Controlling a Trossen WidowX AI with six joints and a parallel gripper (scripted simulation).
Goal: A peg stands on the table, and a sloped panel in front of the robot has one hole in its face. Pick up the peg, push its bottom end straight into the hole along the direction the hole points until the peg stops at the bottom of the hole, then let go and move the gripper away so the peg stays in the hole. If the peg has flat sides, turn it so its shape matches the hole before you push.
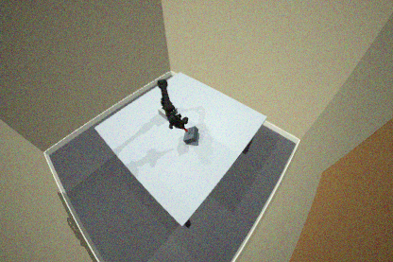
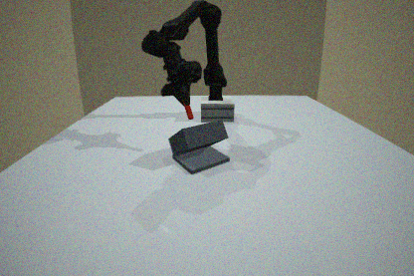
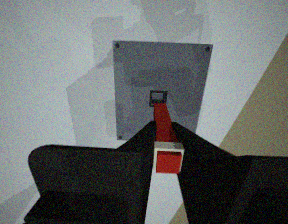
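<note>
Right now the grey sloped panel is 4 cm ahead of my gripper tip, 3 cm to the left of it and 8 cm below it. Round my gripper tip: red square peg 1 cm behind, 1 cm to the right, 1 cm above.
</note>
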